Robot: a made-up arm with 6 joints. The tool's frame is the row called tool.
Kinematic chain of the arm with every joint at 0, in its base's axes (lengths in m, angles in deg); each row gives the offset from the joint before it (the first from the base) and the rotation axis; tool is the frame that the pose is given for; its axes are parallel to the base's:
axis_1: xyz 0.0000 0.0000 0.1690 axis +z
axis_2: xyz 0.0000 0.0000 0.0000 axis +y
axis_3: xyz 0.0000 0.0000 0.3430 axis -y
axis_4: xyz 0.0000 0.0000 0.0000 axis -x
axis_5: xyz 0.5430 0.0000 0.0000 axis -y
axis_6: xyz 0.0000 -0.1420 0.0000 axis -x
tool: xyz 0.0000 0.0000 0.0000
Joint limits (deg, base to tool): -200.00..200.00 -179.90..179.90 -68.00..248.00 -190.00..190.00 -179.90..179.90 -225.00..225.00
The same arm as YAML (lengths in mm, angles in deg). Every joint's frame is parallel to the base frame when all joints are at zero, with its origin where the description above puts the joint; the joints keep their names.
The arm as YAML. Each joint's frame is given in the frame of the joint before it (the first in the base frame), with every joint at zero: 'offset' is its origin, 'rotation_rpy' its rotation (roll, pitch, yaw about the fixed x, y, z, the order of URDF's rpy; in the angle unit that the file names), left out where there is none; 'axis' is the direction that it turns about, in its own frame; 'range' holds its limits. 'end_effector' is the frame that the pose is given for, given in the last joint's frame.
length_unit: mm
angle_unit: deg
chain:
  - id: axis_1
    offset: [0.0, 0.0, 169.0]
    axis: [0.0, 0.0, 1.0]
    range: [-200.0, 200.0]
  - id: axis_2
    offset: [0.0, 0.0, 0.0]
    axis: [0.0, 1.0, 0.0]
    range: [-179.9, 179.9]
  - id: axis_3
    offset: [0.0, 0.0, 343.0]
    axis: [0.0, -1.0, 0.0]
    range: [-68.0, 248.0]
  - id: axis_4
    offset: [0.0, 0.0, 0.0]
    axis: [-1.0, 0.0, 0.0]
    range: [-190.0, 190.0]
  - id: axis_5
    offset: [543.0, 0.0, 0.0]
    axis: [0.0, -1.0, 0.0]
    range: [-179.9, 179.9]
  - id: axis_6
    offset: [0.0, -142.0, 0.0]
    axis: [-1.0, 0.0, 0.0]
    range: [-225.0, 225.0]
end_effector:
  offset: [0.0, 0.0, 0.0]

